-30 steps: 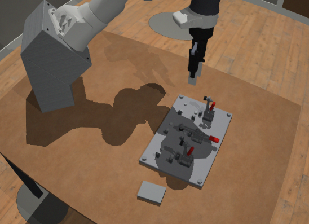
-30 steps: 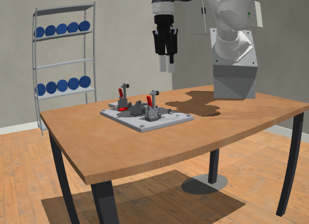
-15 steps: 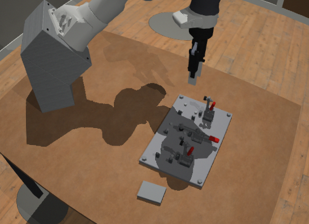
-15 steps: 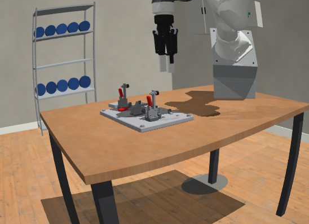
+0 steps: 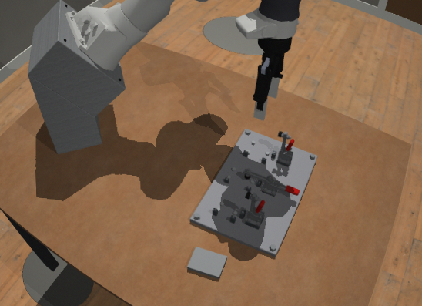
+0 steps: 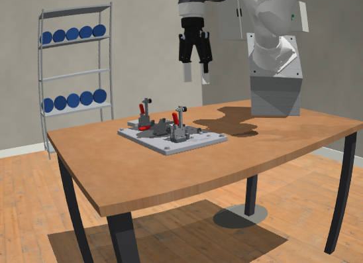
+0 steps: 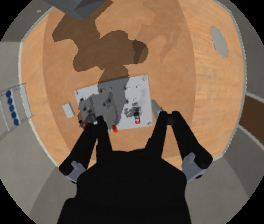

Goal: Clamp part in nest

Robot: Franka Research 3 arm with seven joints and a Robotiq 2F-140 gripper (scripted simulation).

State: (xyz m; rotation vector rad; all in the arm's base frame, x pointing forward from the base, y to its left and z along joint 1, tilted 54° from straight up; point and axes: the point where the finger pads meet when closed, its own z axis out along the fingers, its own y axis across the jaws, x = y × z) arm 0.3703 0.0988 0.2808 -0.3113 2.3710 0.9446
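The flat grey block lies 18 cm ahead of my hand, 32 cm to the right of it and 21 cm below it. Round my hand: toggle clamp (12 cm ahead, 6 cm to the right, 17 cm below); grey fixture plate (9 cm ahead, 8 cm to the right, 21 cm below).
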